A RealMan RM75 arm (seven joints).
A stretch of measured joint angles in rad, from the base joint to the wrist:
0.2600, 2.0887, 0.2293, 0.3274, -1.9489, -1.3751, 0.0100
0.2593, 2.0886, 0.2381, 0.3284, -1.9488, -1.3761, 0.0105
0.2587, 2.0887, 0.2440, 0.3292, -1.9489, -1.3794, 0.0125
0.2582, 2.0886, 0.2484, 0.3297, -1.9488, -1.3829, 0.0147
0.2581, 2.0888, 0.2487, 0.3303, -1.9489, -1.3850, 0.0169
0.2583, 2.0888, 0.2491, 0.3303, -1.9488, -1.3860, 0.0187
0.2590, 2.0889, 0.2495, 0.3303, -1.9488, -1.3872, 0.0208
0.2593, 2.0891, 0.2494, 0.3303, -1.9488, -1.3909, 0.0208
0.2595, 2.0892, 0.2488, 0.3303, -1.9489, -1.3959, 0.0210
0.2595, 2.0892, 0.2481, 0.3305, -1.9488, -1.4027, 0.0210
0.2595, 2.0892, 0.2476, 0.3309, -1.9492, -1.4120, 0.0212
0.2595, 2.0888, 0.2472, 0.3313, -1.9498, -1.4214, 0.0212
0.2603, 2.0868, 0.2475, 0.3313, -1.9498, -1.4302, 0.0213
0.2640, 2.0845, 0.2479, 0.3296, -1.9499, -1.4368, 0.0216
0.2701, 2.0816, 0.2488, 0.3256, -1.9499, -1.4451, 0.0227
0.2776, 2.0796, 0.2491, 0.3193, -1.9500, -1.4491, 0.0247
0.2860, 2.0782, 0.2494, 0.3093, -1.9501, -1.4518, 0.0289
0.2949, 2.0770, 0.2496, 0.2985, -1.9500, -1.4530, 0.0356
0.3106, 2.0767, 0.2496, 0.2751, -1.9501, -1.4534, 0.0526
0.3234, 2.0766, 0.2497, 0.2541, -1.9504, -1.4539, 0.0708
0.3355, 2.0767, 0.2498, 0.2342, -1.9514, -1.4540, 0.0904
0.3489, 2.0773, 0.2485, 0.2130, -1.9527, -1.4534, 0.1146
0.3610, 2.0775, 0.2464, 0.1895, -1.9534, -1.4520, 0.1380
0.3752, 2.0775, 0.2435, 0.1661, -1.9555, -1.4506, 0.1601
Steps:
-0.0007, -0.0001, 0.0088, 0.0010, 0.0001, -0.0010, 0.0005
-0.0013, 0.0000, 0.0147, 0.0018, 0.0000, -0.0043, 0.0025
-0.0018, -0.0001, 0.0191, 0.0023, 0.0001, -0.0078, 0.0047
-0.0019, 0.0001, 0.0194, 0.0029, 0.0000, -0.0099, 0.0069
-0.0017, 0.0001, 0.0198, 0.0029, 0.0001, -0.0109, 0.0087
-0.0010, 0.0002, 0.0202, 0.0029, 0.0001, -0.0121, 0.0108
-0.0007, 0.0004, 0.0201, 0.0029, 0.0001, -0.0158, 0.0108
-0.0005, 0.0005, 0.0195, 0.0029, 0.0000, -0.0208, 0.0110
-0.0005, 0.0005, 0.0188, 0.0031, 0.0001, -0.0276, 0.0110
-0.0005, 0.0005, 0.0183, 0.0035, -0.0003, -0.0369, 0.0112
-0.0005, 0.0001, 0.0179, 0.0039, -0.0009, -0.0463, 0.0112
0.0003, -0.0019, 0.0182, 0.0039, -0.0009, -0.0551, 0.0113
0.0040, -0.0042, 0.0186, 0.0022, -0.0010, -0.0617, 0.0116
0.0101, -0.0071, 0.0195, -0.0018, -0.0010, -0.0700, 0.0127
0.0176, -0.0091, 0.0198, -0.0081, -0.0011, -0.0740, 0.0147
0.0260, -0.0105, 0.0201, -0.0181, -0.0012, -0.0767, 0.0189
0.0349, -0.0117, 0.0203, -0.0289, -0.0011, -0.0779, 0.0256
0.0506, -0.0120, 0.0203, -0.0523, -0.0012, -0.0783, 0.0426
0.0634, -0.0121, 0.0204, -0.0733, -0.0015, -0.0788, 0.0608
0.0755, -0.0120, 0.0205, -0.0932, -0.0025, -0.0789, 0.0804
0.0889, -0.0114, 0.0192, -0.1144, -0.0038, -0.0783, 0.1046
0.1010, -0.0112, 0.0171, -0.1379, -0.0045, -0.0769, 0.1280
0.1152, -0.0112, 0.0142, -0.1613, -0.0066, -0.0755, 0.1501

